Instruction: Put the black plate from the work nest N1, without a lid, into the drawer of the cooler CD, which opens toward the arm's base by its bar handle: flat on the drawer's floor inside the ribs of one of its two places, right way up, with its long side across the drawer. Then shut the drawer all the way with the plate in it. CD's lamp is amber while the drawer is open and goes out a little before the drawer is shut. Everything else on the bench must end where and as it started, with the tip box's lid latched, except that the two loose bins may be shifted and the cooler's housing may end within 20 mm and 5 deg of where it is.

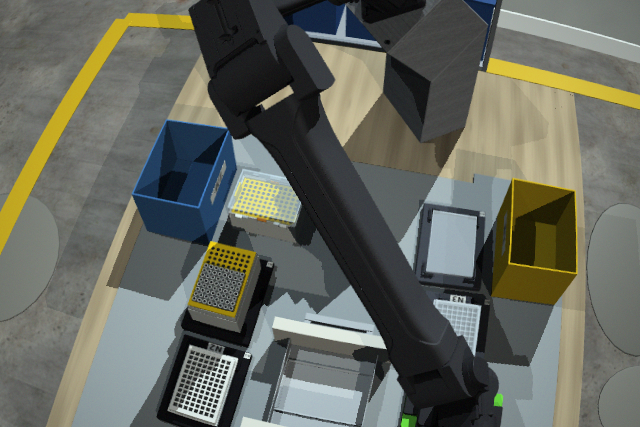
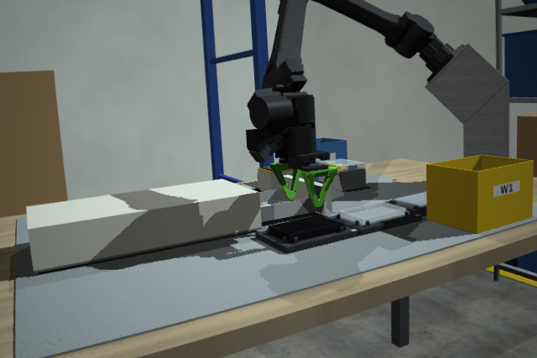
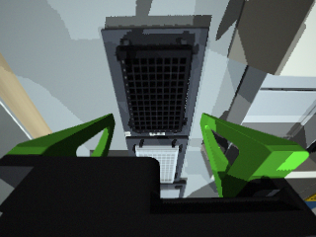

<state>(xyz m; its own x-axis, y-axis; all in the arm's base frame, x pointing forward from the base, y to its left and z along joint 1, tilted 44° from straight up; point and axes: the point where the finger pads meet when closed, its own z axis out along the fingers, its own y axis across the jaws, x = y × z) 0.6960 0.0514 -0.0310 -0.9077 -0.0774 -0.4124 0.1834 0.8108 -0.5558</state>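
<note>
Right now the black plate is 6 cm below my hand. The rest, counted from my hand: work nest N1: 7 cm below; clear plate: 17 cm behind, 3 cm to the left, 6 cm below; drawer: 4 cm behind, 19 cm to the right, 5 cm below.
</note>
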